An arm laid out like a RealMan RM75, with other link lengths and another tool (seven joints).
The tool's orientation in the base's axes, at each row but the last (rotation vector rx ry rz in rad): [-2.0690 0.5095 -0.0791]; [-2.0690 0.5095 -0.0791]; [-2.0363 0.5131 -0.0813]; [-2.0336 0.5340 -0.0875]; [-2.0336 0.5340 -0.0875]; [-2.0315 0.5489 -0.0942]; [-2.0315 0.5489 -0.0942]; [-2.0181 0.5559 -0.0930]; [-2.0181 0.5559 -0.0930]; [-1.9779 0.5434 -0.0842]
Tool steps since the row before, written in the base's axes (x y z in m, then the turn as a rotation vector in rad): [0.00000 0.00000 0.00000 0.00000 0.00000 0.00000]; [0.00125 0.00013 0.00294 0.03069 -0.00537 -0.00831]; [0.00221 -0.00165 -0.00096 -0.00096 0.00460 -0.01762]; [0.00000 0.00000 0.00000 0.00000 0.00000 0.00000]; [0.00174 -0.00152 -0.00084 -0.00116 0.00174 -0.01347]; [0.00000 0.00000 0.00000 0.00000 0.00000 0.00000]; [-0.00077 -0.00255 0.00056 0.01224 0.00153 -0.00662]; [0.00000 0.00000 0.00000 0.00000 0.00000 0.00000]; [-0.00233 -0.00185 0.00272 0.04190 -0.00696 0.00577]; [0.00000 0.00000 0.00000 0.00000 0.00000 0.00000]
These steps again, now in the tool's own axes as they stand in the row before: [0.00000 0.00000 0.00000 0.00000 0.00000 0.00000]; [0.00066 -0.00292 -0.00113 0.03124 -0.00061 0.00797]; [0.00280 0.00079 -0.00028 0.00005 0.01337 0.01240]; [0.00000 0.00000 0.00000 0.00000 0.00000 0.00000]; [0.00232 0.00076 -0.00033 0.00038 0.01109 0.00791]; [0.00000 0.00000 0.00000 0.00000 0.00000 0.00000]; [0.00029 0.00083 -0.00258 0.01136 0.00081 0.00814]; [0.00000 0.00000 0.00000 0.00000 0.00000 0.00000]; [-0.00175 -0.00078 -0.00355 0.03933 -0.01662 0.00376]; [0.00000 0.00000 0.00000 0.00000 0.00000 0.00000]
